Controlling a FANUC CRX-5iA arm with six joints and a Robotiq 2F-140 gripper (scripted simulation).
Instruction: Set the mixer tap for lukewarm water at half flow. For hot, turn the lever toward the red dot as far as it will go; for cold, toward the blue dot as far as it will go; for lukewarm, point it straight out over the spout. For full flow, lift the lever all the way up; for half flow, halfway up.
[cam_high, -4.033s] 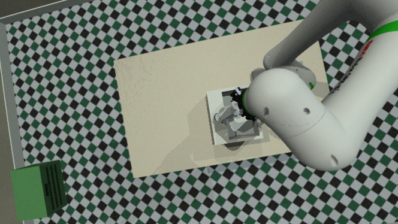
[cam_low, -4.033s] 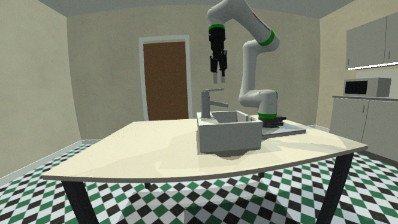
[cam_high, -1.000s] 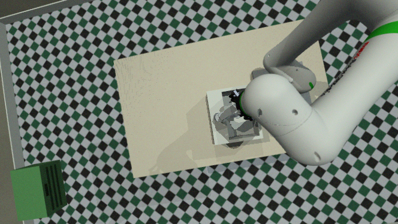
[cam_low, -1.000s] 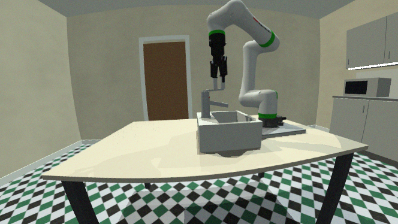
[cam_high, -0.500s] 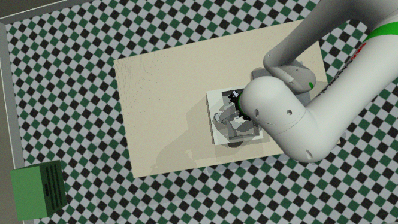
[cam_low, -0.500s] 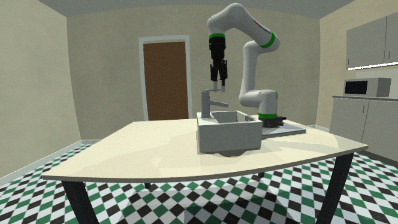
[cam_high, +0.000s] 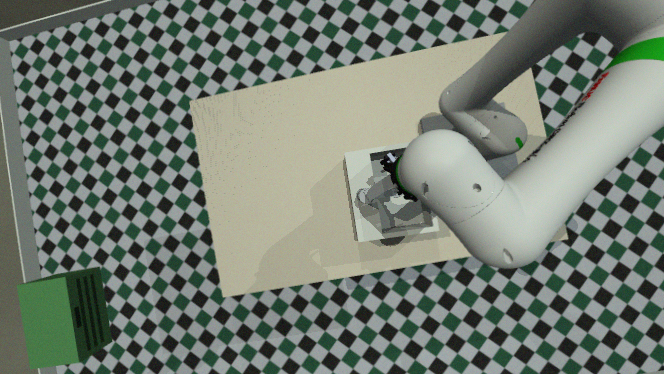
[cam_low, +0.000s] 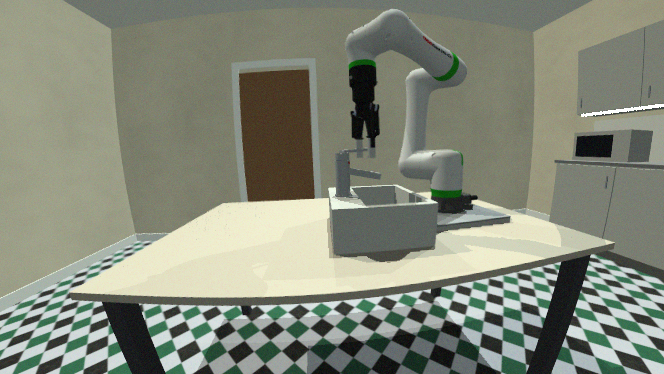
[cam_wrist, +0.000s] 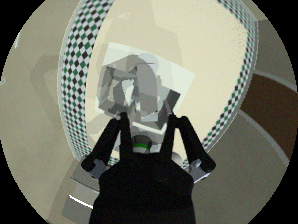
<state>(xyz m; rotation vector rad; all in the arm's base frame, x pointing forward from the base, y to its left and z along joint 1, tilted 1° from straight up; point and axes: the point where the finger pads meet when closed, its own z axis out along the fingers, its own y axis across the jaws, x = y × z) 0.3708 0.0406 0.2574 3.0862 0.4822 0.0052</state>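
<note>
Now: hand 3 cm short of the lever and 1 cm to the right of it. The rest, counted from my hand: grey mixer tap 6 cm ahead, 5 cm below, 2 cm to the left; sink basin 24 cm below, 4 cm to the left, 3 cm behind.
</note>
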